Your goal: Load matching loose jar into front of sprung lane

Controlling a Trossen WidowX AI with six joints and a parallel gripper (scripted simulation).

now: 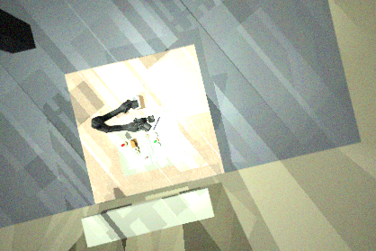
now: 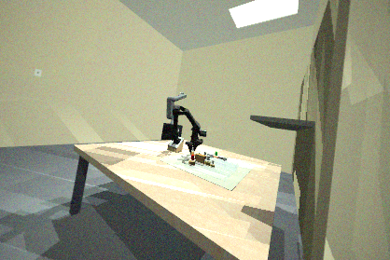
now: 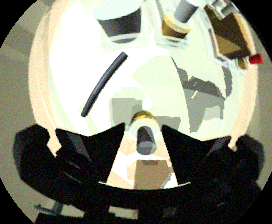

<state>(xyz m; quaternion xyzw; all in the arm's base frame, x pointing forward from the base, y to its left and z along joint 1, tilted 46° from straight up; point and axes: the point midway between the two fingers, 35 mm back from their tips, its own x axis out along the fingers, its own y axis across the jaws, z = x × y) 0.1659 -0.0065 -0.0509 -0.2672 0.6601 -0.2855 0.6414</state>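
My gripper tip is 18 cm short of the brown box, 17 cm to the left of it and 1 cm below it. From my gripper tip the other things lie so: shelf: 66 cm ahead, 4 cm to the right, 34 cm above.
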